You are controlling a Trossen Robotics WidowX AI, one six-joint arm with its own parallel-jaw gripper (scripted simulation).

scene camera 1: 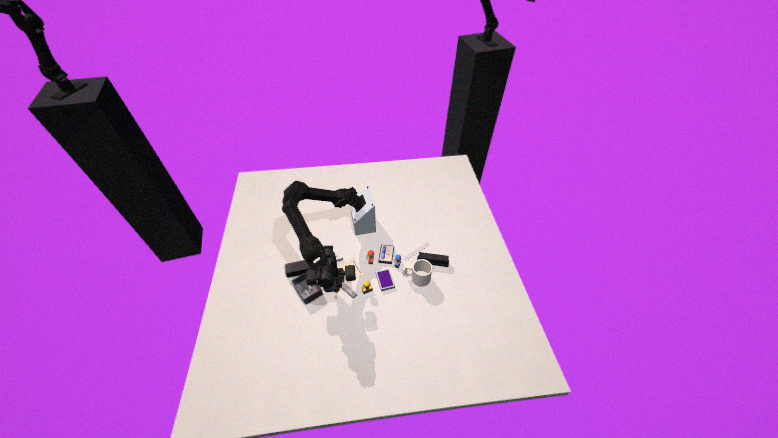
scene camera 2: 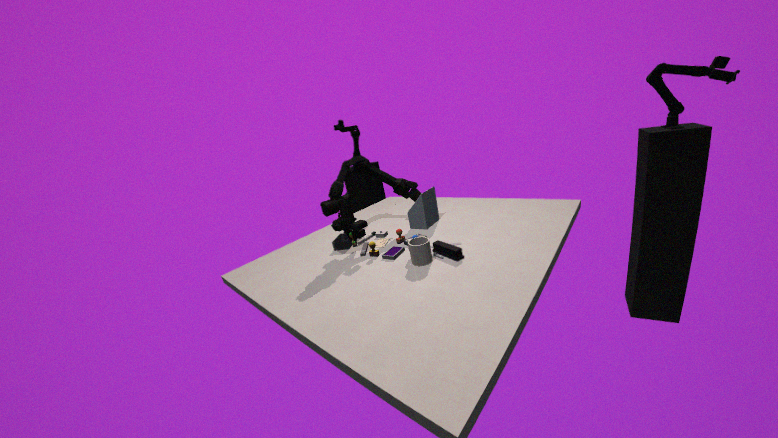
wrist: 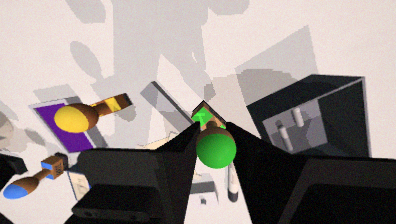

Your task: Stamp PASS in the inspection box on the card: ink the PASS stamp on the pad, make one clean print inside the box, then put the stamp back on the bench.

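Note:
A blue-knobbed stamp (wrist: pixel 52 167) is here for me to see, and so is a yellow-knobbed stamp (wrist: pixel 77 117). I can see a green-knobbed stamp (wrist: pixel 215 147) too, along with my gripper (wrist: pixel 212 125).

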